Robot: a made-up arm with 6 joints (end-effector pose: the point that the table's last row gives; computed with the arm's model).
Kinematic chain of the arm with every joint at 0, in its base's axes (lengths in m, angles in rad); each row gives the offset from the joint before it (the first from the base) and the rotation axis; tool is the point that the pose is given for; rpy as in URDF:
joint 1: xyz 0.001 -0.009 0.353 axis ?
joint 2: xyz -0.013 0.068 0 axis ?
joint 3: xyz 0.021 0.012 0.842 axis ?
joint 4: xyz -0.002 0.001 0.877 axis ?
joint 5: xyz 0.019 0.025 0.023 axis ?
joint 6: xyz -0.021 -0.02 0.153 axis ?
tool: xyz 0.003 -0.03 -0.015 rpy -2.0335 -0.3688 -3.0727
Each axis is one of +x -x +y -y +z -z.
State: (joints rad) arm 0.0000 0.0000 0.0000 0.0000 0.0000 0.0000
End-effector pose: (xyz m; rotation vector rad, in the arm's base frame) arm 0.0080 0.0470 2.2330 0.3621 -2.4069 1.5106
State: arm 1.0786 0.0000 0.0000 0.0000 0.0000 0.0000
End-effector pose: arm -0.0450 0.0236 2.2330 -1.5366 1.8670 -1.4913
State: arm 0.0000 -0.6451 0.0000 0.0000 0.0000 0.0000
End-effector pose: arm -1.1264 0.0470 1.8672 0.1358 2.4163 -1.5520
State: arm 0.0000 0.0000 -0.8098 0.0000 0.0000 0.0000
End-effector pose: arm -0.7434 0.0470 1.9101 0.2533 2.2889 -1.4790
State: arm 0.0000 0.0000 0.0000 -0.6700 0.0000 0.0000
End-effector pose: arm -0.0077 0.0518 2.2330 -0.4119 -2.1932 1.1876
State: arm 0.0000 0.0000 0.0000 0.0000 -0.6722 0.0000
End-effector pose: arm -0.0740 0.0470 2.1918 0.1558 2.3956 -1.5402
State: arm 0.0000 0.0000 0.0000 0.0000 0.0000 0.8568
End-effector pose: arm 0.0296 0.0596 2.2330 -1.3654 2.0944 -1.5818
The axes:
joint 1: +z
joint 2: +y
joint 3: +y
joint 4: +z
joint 5: +y
joint 6: +z

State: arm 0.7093 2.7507 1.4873 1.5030 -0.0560 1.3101
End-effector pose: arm -0.5465 -0.3459 -0.9085 -0.1802 -1.1541 -1.5895
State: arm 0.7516 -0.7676 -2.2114 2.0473 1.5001 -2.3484
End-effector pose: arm -0.6109 -0.2983 0.0168 2.2949 0.6893 0.9158
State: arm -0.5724 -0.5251 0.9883 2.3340 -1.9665 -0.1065
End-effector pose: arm 0.0396 -0.0029 1.7940 -0.2050 1.8034 0.8648
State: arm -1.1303 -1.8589 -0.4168 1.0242 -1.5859 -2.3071
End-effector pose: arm -0.6127 1.2737 -0.4819 0.2198 1.4476 -0.2830
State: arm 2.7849 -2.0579 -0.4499 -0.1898 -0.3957 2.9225
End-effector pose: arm 1.2086 -0.5922 -0.8715 0.9651 0.1067 -0.1474
